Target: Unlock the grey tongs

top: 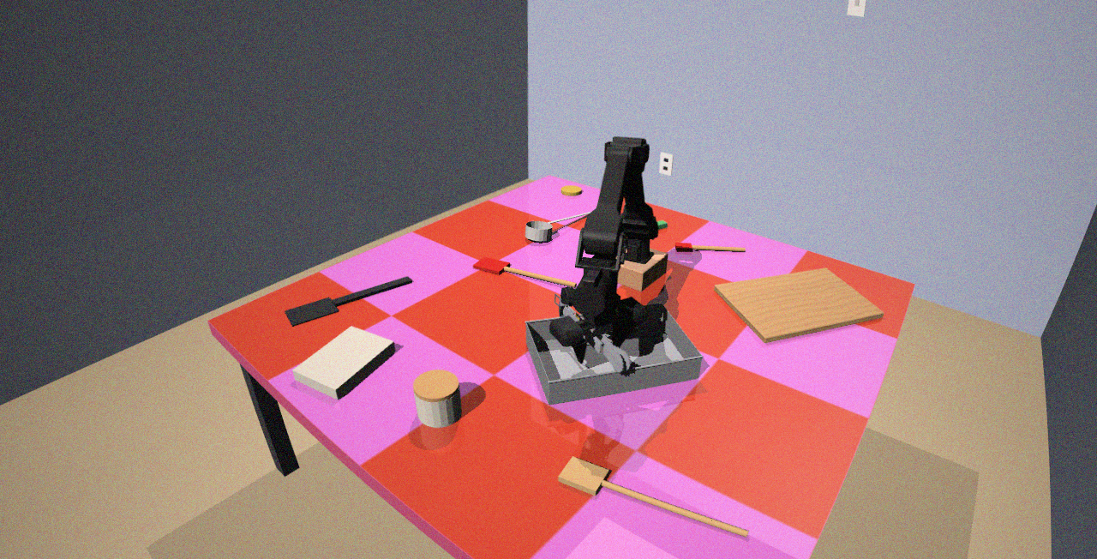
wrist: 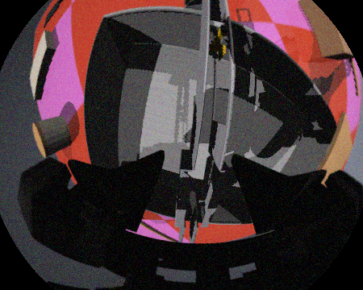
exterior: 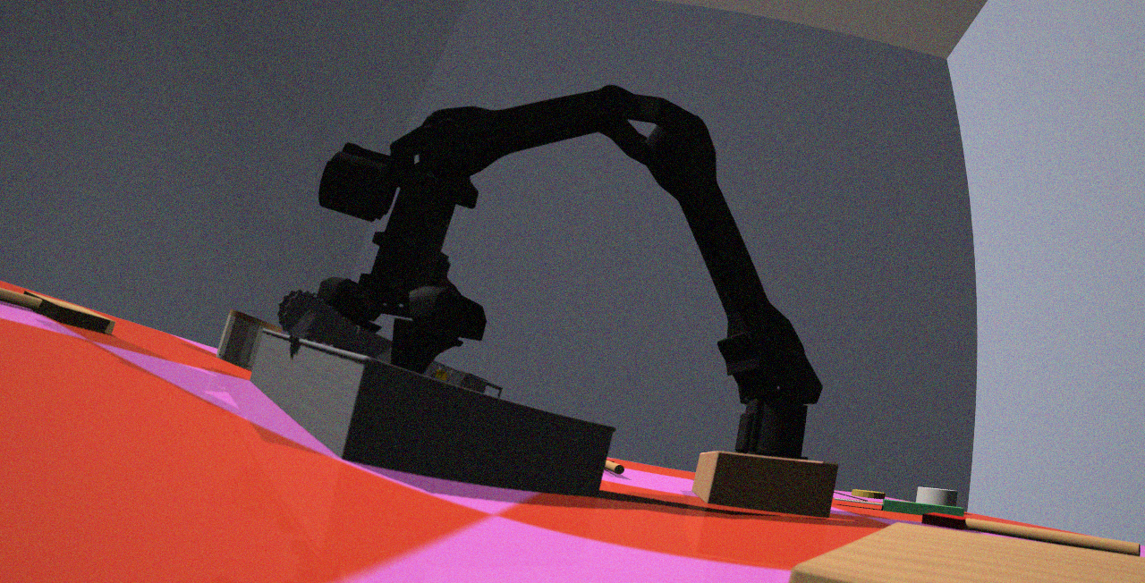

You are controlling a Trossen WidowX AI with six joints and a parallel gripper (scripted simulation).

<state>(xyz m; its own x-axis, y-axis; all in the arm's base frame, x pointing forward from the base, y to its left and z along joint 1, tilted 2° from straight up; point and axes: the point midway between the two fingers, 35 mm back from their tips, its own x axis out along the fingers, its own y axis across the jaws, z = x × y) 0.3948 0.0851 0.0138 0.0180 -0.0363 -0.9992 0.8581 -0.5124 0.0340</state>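
The roasting tin is 3 cm behind my gripper tip and 1 cm to the left of it. From my gripper tip the other things lie so: red spatula 35 cm to the right, 24 cm behind, 2 cm below; then black spatula 63 cm to the right, 10 cm ahead, 2 cm below; then wooden board 47 cm behind, 33 cm to the left, 2 cm below.
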